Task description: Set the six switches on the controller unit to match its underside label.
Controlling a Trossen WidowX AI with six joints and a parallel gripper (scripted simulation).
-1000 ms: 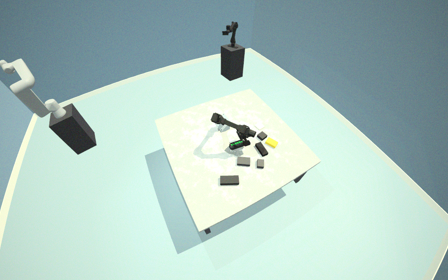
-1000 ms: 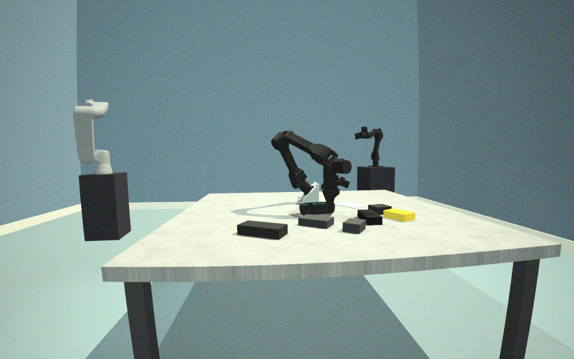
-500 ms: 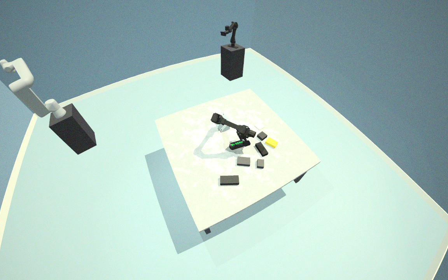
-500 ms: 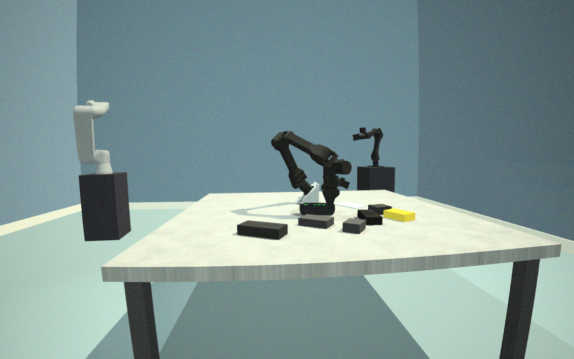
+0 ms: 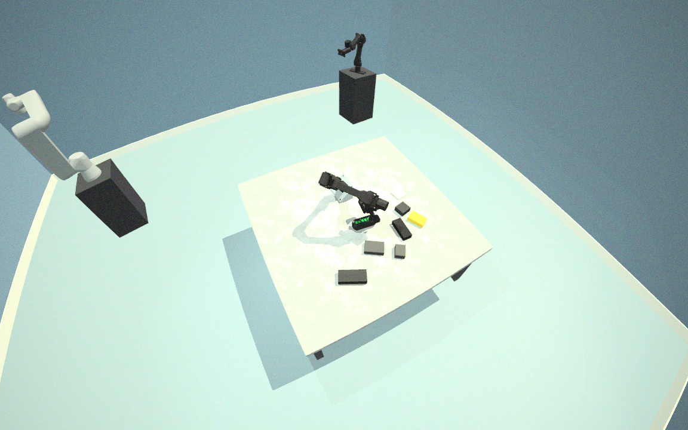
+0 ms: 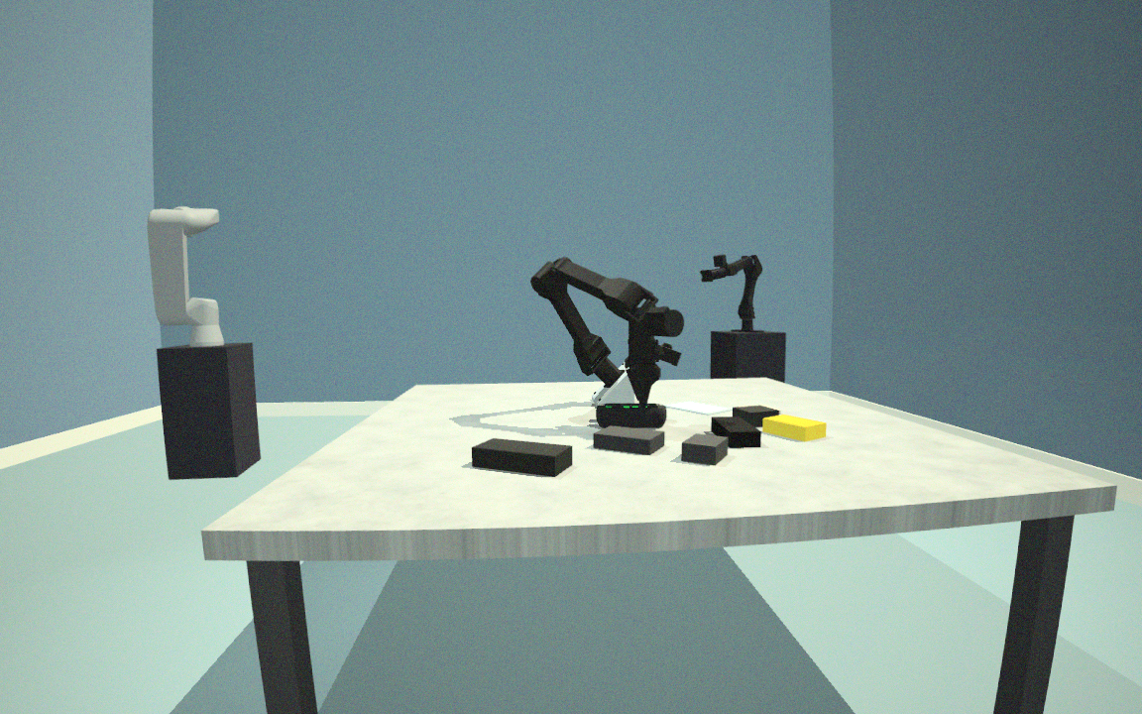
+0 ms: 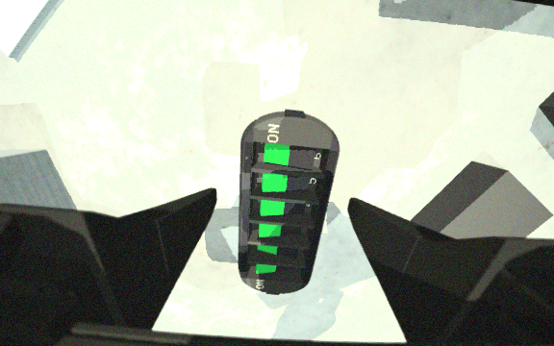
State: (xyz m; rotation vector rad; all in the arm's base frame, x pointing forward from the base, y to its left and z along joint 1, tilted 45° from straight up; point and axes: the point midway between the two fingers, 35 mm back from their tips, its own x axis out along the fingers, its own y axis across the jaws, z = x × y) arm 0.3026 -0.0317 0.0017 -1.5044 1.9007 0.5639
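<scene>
The flat grey block lies 170 mm ahead of my gripper tip, 80 mm to the right of it and 40 mm below it. Round my gripper tip: white sheet (80 mm behind, 340 mm to the left, 50 mm below); then yellow block (170 mm ahead, 280 mm to the left, 40 mm below); then small grey cube (280 mm ahead, 30 mm to the left, 30 mm below).
</scene>
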